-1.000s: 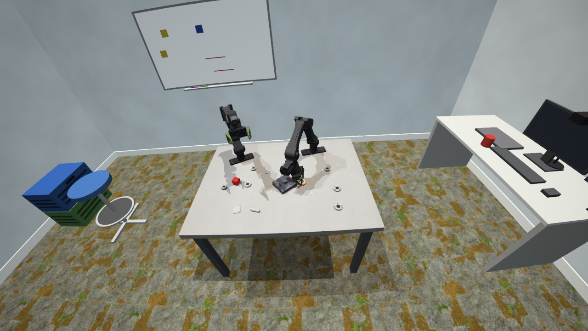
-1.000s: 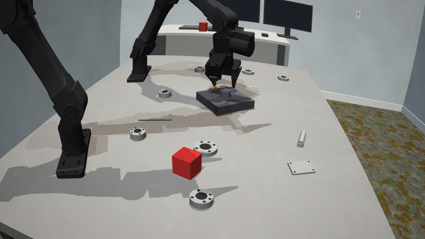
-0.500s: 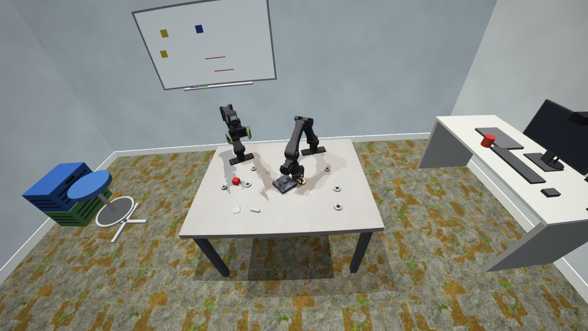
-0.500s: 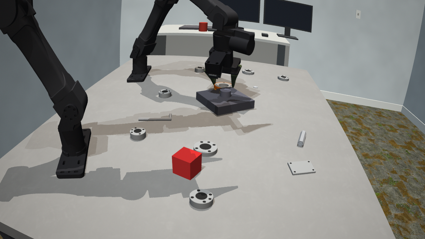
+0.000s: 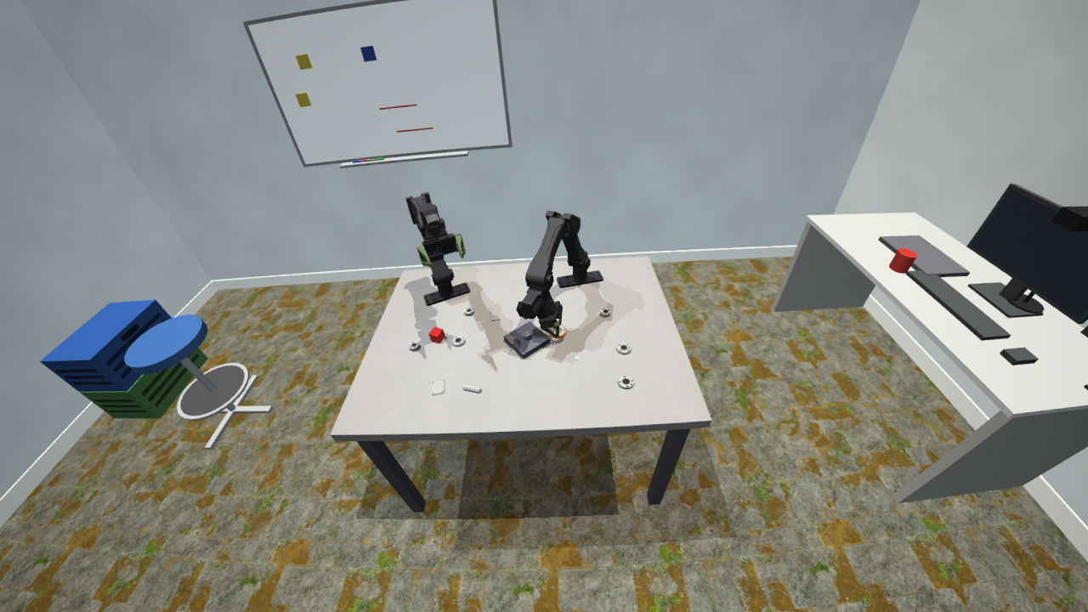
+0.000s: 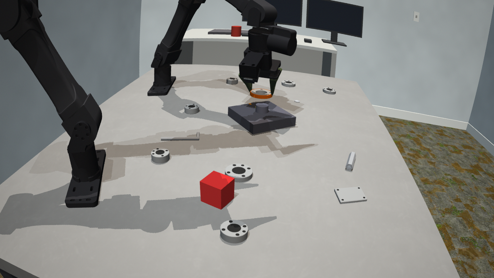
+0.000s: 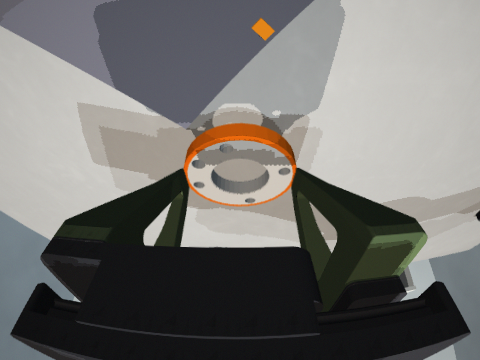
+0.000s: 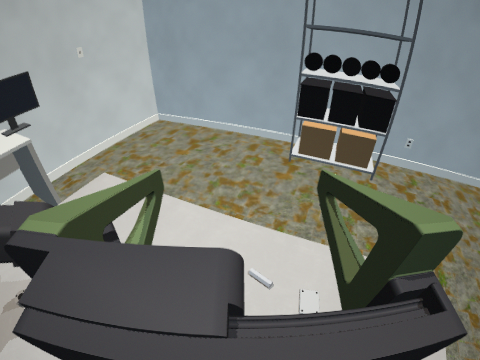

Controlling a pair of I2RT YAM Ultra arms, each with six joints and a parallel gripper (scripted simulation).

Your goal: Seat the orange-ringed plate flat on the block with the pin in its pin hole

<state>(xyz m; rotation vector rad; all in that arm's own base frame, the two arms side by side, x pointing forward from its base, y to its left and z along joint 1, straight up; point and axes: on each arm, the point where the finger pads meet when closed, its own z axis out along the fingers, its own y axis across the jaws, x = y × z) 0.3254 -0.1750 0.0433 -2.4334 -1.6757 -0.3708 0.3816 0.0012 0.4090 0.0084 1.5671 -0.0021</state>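
My left hand is 9 cm to the left of the dark block, 2 cm above it and 1 cm past it. The rest, counted from my left hand: allen key 24 cm to the right, 16 cm behind, 4 cm below; then hex bar 32 cm to the right, 20 cm ahead, 4 cm below; then red cube 46 cm to the right, 7 cm behind, 2 cm below.
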